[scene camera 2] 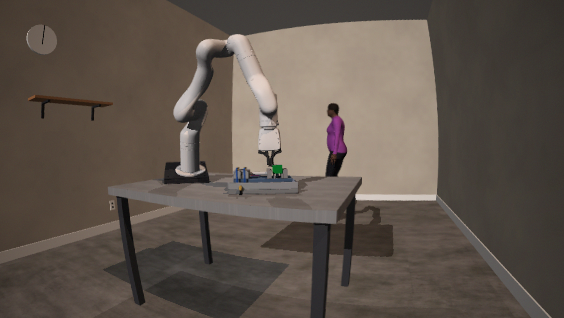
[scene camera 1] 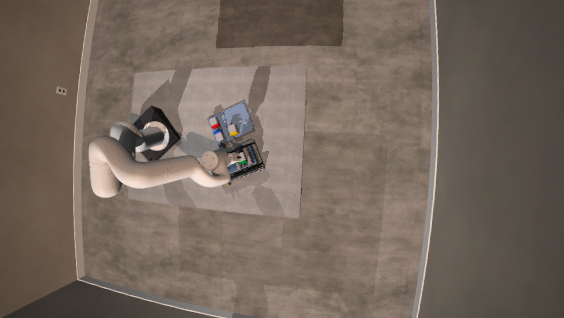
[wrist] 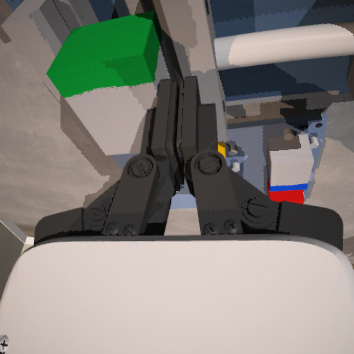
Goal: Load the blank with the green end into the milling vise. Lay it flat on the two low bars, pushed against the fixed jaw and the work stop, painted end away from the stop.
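Observation:
The blank with the green end [scene camera 1: 242, 162] [scene camera 2: 277, 169] [wrist: 112, 87] sits in the milling vise [scene camera 2: 262, 187], between the jaws. In the wrist view its green end is at the upper left and its bare grey body runs down toward my fingers. My gripper [scene camera 2: 270, 164] [wrist: 183, 100] is shut and empty. Its fingertips are beside the blank, over the jaw plate [wrist: 192, 35] in the wrist view. The low bars under the blank and its contact with the work stop are hidden.
A blue tray [scene camera 1: 239, 114] beside the vise holds a red-marked blank [scene camera 1: 214, 122], a blue-marked blank [scene camera 1: 218, 135] and a yellow-marked blank [scene camera 1: 233, 130]. A light round rod [wrist: 285, 45] crosses the vise beside the jaw plate. A person [scene camera 2: 337, 137] stands behind the table [scene camera 2: 210, 202].

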